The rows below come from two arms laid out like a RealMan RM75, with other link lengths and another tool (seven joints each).
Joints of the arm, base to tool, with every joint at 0 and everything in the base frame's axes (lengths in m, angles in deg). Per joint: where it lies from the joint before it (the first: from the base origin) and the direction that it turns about. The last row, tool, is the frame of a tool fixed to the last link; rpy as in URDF.
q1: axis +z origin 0 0 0.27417
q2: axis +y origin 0 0 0
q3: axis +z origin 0 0 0.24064
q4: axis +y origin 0 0 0
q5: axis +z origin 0 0 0.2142
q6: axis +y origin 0 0 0
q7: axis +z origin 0 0 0.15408
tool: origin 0.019 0.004 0.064 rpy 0 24.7 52
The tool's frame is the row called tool.
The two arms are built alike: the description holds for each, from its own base.
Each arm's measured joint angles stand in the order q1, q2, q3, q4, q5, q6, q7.
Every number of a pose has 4 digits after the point. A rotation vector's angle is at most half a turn.
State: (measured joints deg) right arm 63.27 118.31 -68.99 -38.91 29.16 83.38 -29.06; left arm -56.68 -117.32 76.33 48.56 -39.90 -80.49 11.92
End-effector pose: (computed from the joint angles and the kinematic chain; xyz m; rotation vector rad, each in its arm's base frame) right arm 0.1680 0.3894 -0.0665 -1.8083 2.3555 -0.8255; left arm -0.1263 0.4236 -0.0743 -2.9636 -0.1724 -0.1456
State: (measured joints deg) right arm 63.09 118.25 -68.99 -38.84 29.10 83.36 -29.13; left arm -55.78 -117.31 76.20 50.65 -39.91 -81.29 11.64
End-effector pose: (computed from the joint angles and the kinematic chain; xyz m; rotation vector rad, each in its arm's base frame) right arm 0.1698 0.3891 -0.0661 -1.8039 2.3574 -0.8268; left arm -0.1241 0.4232 -0.0703 -2.9575 -0.1647 -0.1571
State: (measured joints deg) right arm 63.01 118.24 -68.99 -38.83 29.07 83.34 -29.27; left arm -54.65 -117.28 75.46 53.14 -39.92 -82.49 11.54
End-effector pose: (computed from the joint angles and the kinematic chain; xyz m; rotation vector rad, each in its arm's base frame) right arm 0.1705 0.3890 -0.0659 -1.8045 2.3561 -0.8280; left arm -0.1218 0.4227 -0.0640 -2.9490 -0.1611 -0.1775
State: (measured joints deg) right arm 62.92 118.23 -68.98 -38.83 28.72 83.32 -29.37; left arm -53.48 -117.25 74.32 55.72 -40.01 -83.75 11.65
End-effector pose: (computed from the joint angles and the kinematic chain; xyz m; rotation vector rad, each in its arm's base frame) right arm 0.1723 0.3892 -0.0652 -1.8005 2.3513 -0.8311; left arm -0.1192 0.4227 -0.0565 -2.9374 -0.1569 -0.2051
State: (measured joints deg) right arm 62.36 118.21 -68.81 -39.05 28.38 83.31 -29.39; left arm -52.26 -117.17 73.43 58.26 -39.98 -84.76 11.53
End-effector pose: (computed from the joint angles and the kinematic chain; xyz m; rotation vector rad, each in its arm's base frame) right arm 0.1762 0.3888 -0.0640 -1.7897 2.3569 -0.8279; left arm -0.1180 0.4232 -0.0486 -2.9211 -0.1538 -0.2248
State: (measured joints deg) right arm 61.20 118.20 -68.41 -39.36 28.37 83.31 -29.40; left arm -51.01 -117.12 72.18 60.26 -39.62 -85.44 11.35
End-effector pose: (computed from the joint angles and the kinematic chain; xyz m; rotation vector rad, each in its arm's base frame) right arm 0.1824 0.3866 -0.0633 -1.7732 2.3813 -0.8179; left arm -0.1202 0.4247 -0.0404 -2.8970 -0.1648 -0.2403
